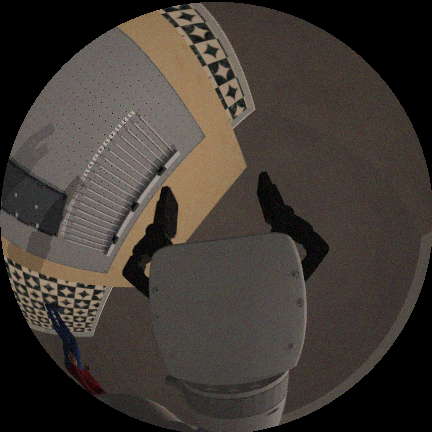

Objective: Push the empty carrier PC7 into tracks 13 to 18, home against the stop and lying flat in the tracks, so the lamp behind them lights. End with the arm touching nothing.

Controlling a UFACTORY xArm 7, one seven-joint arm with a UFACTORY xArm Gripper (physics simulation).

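Frame: origin at the arm's base, x right, y ahead, z up, level; millimetres.
Seen in the pictures: gripper, between the fingertips: (214, 187).
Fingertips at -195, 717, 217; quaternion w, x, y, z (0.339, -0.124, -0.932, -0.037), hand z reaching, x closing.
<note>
Offsets run from my fingertips to a thing's top centre, as dx, dy, dz. "pt": to the spot under its first point. Level surfaces: height alone.
My gripper (214, 187) is open, its two black fingers wide apart with nothing between them. It hangs beyond the board's edge, over the wooden border and the dark floor. A row of thin pale tracks {pt +127, +56, -311} (112, 187) lies on the grey perforated board at the left. A white bar {pt +81, +154, -294} (145, 193) with black blocks on it runs along their near end, and a pale numbered strip {pt +44, -47, -310} (107, 141) along their far end. A dark grey flat piece {pt +278, -163, -300} (35, 200), which may be the carrier, lies beside the strip at the left edge, apart from the gripper. No label on it is readable. I cannot tell a lit lamp.
The grey perforated board {dz -311} (165, 107) lies on a tan wooden surface {dz -323} (217, 150). Patterned tiles (220, 70) (65, 300) border it at the top and lower left. A figure in blue and red (70, 345) shows at the lower left. Shadows fall across the board's left part.
</note>
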